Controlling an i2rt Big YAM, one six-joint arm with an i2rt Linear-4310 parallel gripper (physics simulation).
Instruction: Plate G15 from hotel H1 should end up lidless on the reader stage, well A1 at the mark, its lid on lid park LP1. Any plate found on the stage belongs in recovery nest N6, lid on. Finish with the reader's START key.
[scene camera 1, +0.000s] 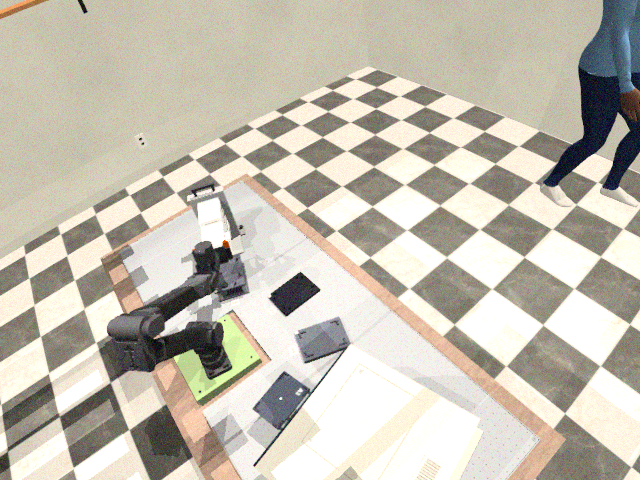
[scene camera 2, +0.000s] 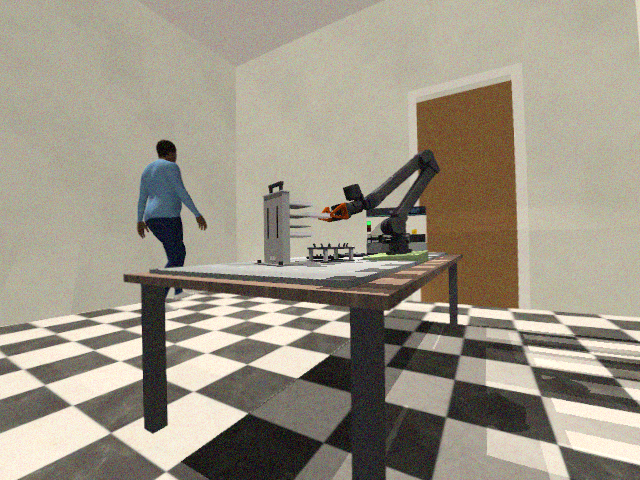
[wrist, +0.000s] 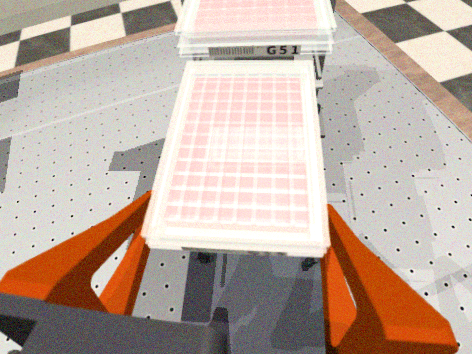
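Pixels of known places: gripper, fingertip midpoint: (scene camera 1: 213, 244) (scene camera 2: 323, 216) (wrist: 238, 205); arm's base at its link origin: (scene camera 1: 215, 360) (scene camera 2: 399, 253).
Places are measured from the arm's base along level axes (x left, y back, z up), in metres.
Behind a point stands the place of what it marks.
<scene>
My gripper (scene camera 2: 330, 212) {z 0.162, x 0.349, y -0.175 m} (wrist: 238, 205) {z 0.162, x 0.349, y -0.175 m} is shut on a clear-lidded plate with pink wells (wrist: 245, 155) (scene camera 2: 316, 215), one orange finger on each long side. The plate looks level and is drawn out in front of hotel H1 (scene camera 2: 277, 227) {z 0.110, x 0.583, y -0.203 m}. Its front label is too foreshortened to read. Plate G51 (wrist: 250, 17) {z 0.212, x 0.433, y -0.202 m} stays higher in the hotel, beyond the held plate. The reader (scene camera 1: 361, 397) {z 0.270, x -0.458, y -0.300 m} is the large cream box. A dark slab (scene camera 1: 279, 397) {z 0.079, x -0.267, y -0.135 m} sticks out beside it; I cannot make out a plate there. The labels LP1 and N6 and the START key cannot be read.
A raised dark stand with posts (scene camera 1: 233, 279) {z 0.037, x 0.260, y -0.181 m} (scene camera 2: 330, 249) {z 0.031, x 0.373, y -0.127 m} is near the hotel, low under the gripper. A black pad (scene camera 1: 294, 293) {z -0.014, x 0.102, y -0.355 m} and a grey bracketed pad (scene camera 1: 323, 338) {z -0.012, x -0.122, y -0.350 m} lie farther along the table. The arm stands on a green base (scene camera 1: 240, 351) {z -0.004, x -0.012, y -0.088 m}. A person (scene camera 1: 604, 103) (scene camera 2: 164, 196) is beyond the table.
</scene>
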